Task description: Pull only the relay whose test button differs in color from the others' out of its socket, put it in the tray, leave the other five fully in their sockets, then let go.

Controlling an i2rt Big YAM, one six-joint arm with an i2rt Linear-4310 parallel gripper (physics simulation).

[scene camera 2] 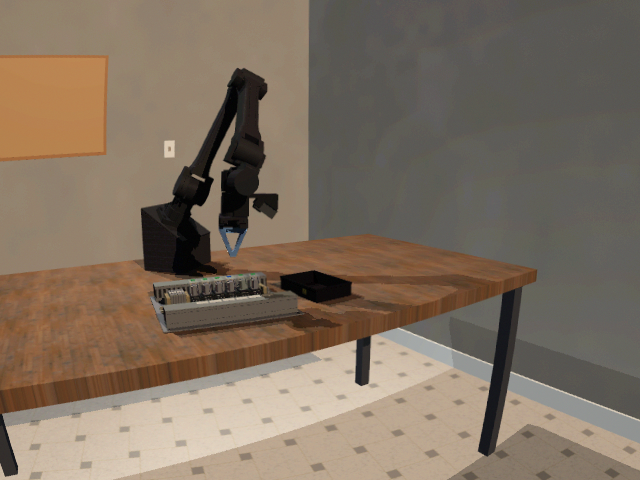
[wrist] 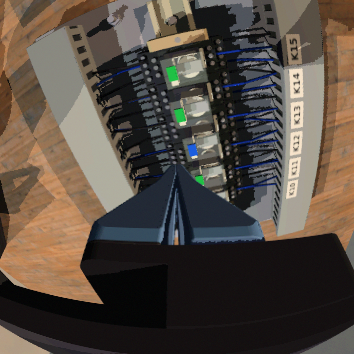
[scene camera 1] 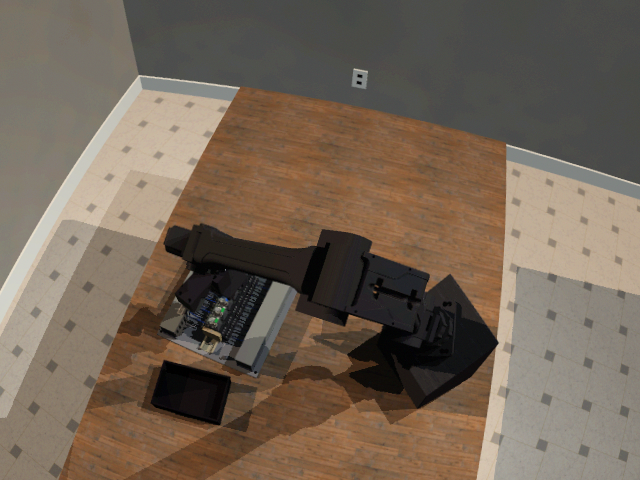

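Seen in the pictures: gripper, between the fingertips: (scene camera 2: 232, 256) (wrist: 175, 173) (scene camera 1: 226, 296); arm's base, origin of its link: (scene camera 2: 173, 220) (scene camera 1: 436, 328).
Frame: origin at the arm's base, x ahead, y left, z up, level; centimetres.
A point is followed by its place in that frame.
The relay with the blue test button (scene camera 1: 222, 301) {x 47.8, y 1.3, z -8.9 cm} (scene camera 2: 229, 284) {x 48.9, y -0.3, z -10.1 cm} (wrist: 205, 148) sits in its socket, third from the row's tray-side end. Relays with green buttons stand in the same row: two on its tray side, the end one (wrist: 191, 68) {x 48.8, y 6.4, z -8.8 cm} and its neighbour (wrist: 197, 110) {x 48.2, y 3.4, z -8.7 cm}, and three on its other side, partly hidden by the fingers in the wrist view. My gripper (scene camera 2: 232, 254) {x 46.1, y 2.1, z -4.2 cm} (wrist: 175, 173) {x 46.1, y 2.1, z -4.2 cm} is shut with nothing between its fingertips, pointing down above the relay row, clear of it. The arm hides its fingers in scene camera 1. The black tray (scene camera 1: 187, 392) {x 50.1, y 23.6, z -15.3 cm} (scene camera 2: 333, 292) {x 56.8, y 23.9, z -13.8 cm} stands beside the panel's end and looks empty.
A long grey duct (scene camera 1: 264, 326) (scene camera 2: 230, 311) {x 59.1, y -4.6, z -13.1 cm} (wrist: 301, 125) {x 57.0, y -1.9, z -11.3 cm} with labels K10 to K15 runs along one side of the relays. Another grey duct (wrist: 82, 117) {x 38.8, y 5.6, z -11.3 cm} runs along the other side. Dark and blue wires lie between. A beige end block (wrist: 177, 41) {x 48.5, y 8.2, z -11.5 cm} stands at the row's tray-side end.
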